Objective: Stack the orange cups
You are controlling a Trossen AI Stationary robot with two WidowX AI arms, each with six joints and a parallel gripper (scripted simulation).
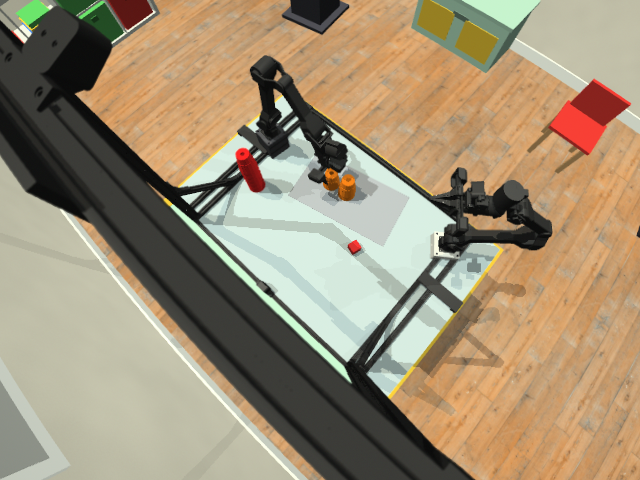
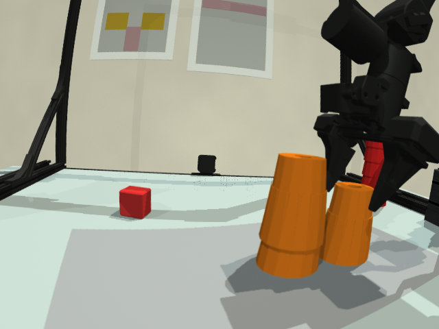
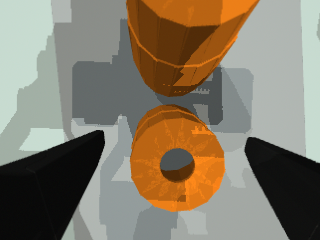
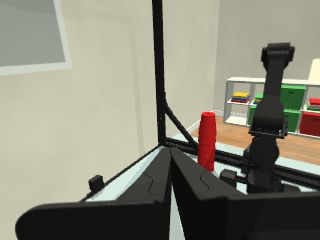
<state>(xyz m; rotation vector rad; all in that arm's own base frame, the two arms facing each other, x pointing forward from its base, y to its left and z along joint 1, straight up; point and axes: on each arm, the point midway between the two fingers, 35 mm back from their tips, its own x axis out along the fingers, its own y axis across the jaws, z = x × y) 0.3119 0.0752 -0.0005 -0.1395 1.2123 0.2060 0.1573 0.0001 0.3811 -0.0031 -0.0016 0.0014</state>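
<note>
My left gripper is now 10 mm past the grey mat, 100 mm to the left of it and 100 mm above it. Also, from my left hand: small red cube 190 mm behind, 240 mm to the right, 80 mm below.
The grey mat lies 430 mm below my right hand, 300 mm to the left of it and 50 mm ahead of it. From my right hand the other things lie so: small red cube 410 mm below, 160 mm to the left, 130 mm behind.
</note>
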